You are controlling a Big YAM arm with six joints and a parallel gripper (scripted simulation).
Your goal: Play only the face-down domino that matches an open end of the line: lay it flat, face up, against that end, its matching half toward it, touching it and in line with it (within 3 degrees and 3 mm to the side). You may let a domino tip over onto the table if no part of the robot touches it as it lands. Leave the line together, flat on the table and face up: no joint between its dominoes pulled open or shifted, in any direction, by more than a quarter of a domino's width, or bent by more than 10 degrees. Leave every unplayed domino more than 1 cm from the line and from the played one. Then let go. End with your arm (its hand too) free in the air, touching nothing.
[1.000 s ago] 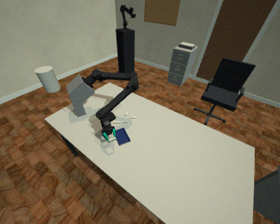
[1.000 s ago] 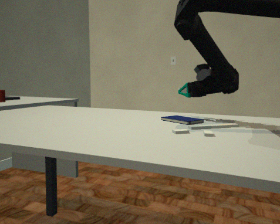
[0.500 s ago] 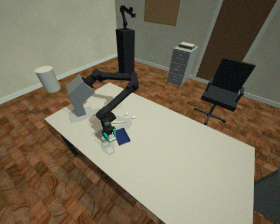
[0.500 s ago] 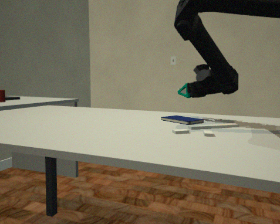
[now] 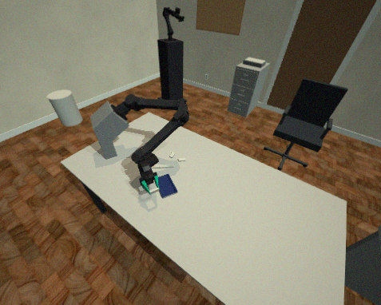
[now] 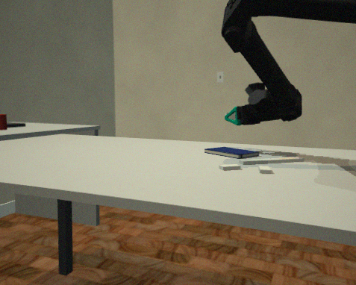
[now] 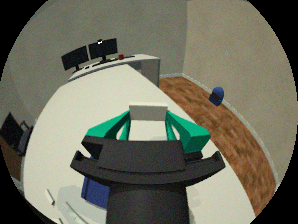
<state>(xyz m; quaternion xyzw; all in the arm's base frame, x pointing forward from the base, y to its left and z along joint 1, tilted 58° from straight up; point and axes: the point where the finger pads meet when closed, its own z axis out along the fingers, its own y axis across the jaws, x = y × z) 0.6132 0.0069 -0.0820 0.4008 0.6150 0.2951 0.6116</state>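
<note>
Right now the book is 11 cm to the left of my hand, 11 cm below it and 7 cm behind it. Also, from my hand: white domino: 1 cm ahead.
</note>
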